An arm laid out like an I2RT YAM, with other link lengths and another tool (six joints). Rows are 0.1 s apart.
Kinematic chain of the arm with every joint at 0, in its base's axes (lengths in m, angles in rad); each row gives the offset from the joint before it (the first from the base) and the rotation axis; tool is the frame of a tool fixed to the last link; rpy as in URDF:
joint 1: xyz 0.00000 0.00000 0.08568 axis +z
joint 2: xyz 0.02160 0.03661 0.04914 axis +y
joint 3: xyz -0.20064 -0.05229 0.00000 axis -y
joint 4: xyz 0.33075 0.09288 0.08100 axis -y
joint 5: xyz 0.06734 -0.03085 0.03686 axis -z
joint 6: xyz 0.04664 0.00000 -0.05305 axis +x
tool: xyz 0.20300 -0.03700 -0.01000 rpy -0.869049 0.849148 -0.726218
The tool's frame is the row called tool.
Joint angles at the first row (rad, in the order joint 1, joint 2, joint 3, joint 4, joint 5, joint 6):
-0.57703 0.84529 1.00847 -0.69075 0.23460 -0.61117
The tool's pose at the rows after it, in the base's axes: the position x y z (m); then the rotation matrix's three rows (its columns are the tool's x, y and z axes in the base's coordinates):
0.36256 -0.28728 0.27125; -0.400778 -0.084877 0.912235; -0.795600 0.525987 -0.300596; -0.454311 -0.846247 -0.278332
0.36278 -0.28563 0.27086; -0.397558 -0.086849 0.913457; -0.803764 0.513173 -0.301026; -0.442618 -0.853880 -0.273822
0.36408 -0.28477 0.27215; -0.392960 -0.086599 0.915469; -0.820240 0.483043 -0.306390; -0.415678 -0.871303 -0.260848
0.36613 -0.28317 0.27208; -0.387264 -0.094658 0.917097; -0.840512 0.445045 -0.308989; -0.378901 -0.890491 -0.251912
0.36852 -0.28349 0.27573; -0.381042 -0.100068 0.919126; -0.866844 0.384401 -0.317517; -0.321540 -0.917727 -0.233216
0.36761 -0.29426 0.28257; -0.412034 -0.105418 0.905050; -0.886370 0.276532 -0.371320; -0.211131 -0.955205 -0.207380
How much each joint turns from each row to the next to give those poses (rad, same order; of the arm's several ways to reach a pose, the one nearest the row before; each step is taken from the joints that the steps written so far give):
0.00590 -0.02573 -0.01513 0.01733 -0.00383 -0.01116
0.00764 -0.01758 -0.02183 0.01440 0.00908 -0.00935
0.01279 -0.02627 -0.03720 0.03681 0.02039 -0.02148
0.01570 -0.02928 -0.04516 0.04271 0.02277 -0.03287
0.01483 -0.03637 -0.05677 0.06737 0.02949 -0.05305
0.01321 -0.02126 -0.07360 0.12915 0.07918 -0.09521

